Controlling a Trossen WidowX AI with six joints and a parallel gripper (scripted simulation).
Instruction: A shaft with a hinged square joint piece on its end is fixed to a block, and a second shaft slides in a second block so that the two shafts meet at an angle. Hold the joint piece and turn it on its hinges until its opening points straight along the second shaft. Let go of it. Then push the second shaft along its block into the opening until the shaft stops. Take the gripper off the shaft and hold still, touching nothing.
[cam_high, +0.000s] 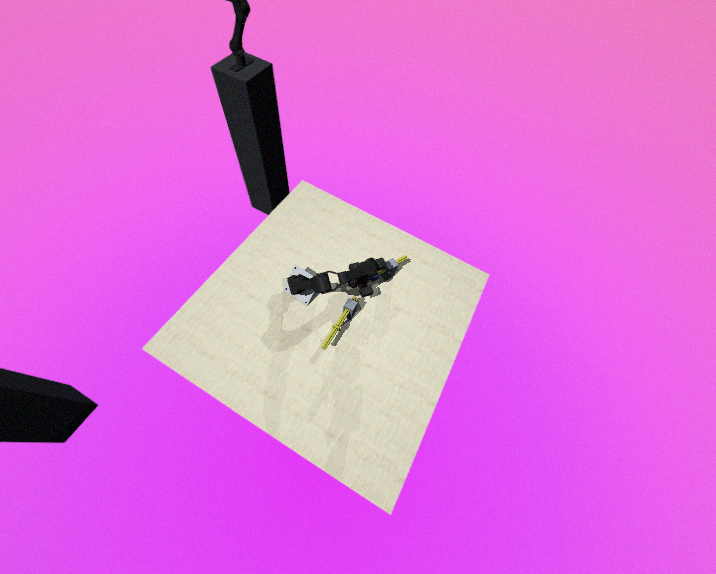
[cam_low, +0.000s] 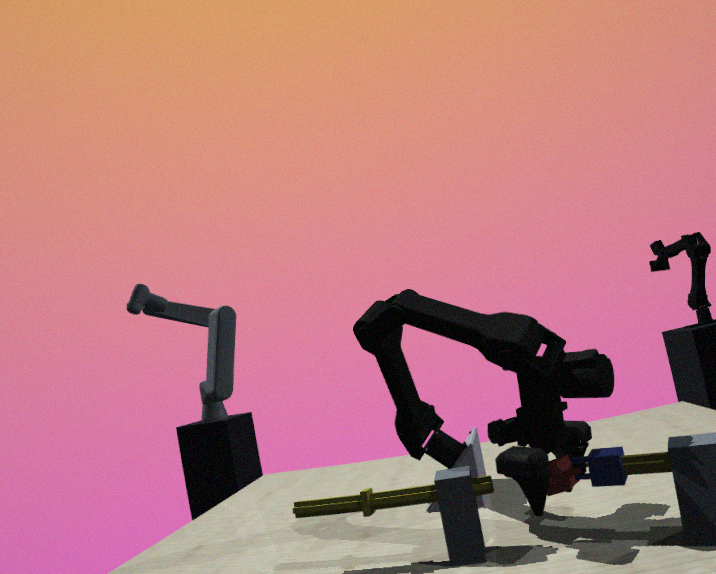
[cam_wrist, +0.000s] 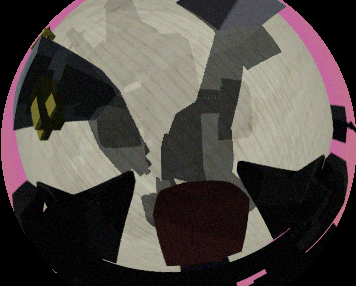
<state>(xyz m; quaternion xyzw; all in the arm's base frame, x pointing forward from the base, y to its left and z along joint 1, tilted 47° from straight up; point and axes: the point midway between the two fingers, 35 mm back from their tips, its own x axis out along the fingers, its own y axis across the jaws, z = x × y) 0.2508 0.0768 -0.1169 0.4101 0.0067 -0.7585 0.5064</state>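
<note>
Now: gripper tip 40 mm below the red square joint piece, 10 mm to the right of it and 10 mm short of it.
</note>
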